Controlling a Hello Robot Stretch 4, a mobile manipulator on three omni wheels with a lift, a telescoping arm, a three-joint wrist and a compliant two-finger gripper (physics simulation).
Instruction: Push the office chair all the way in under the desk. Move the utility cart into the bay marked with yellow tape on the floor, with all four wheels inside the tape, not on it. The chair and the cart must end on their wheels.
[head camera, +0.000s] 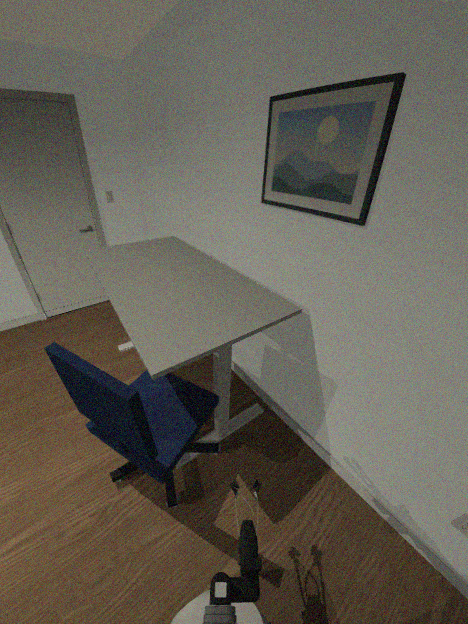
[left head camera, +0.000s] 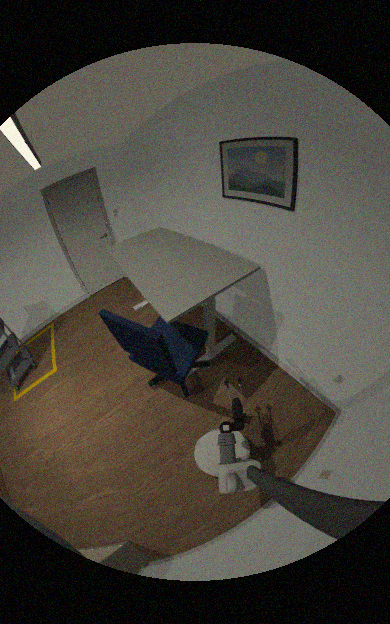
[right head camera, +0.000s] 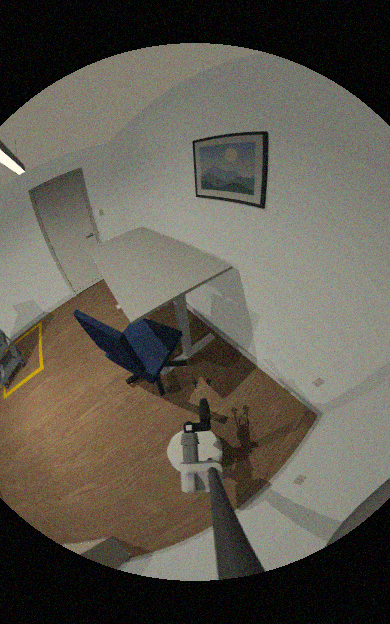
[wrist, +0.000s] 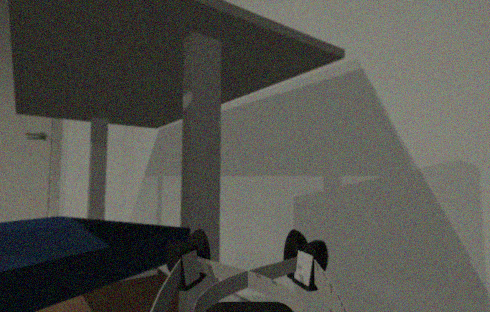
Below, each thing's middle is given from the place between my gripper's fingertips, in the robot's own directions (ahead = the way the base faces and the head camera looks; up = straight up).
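The framed picture (head camera: 325, 146) has my gripper far below it, a good way to the left of it and far short of it.
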